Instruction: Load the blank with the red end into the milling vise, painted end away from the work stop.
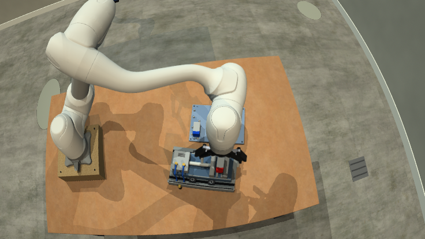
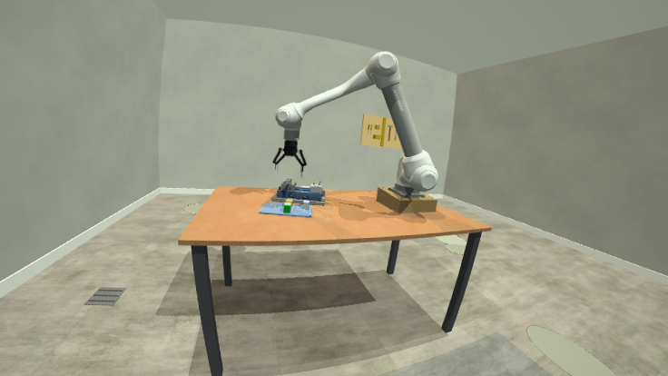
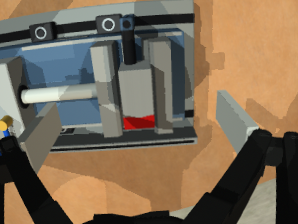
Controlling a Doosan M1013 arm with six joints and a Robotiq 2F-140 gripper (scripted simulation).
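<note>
Right now the red-ended blank is 50 mm below my hand. Round my hand: fixed jaw: 20 mm ahead, 10 mm to the right, 70 mm below; work stop rod: 10 mm ahead, 50 mm to the left, 60 mm below; moving jaw: 30 mm behind, 10 mm to the left, 70 mm below.
</note>
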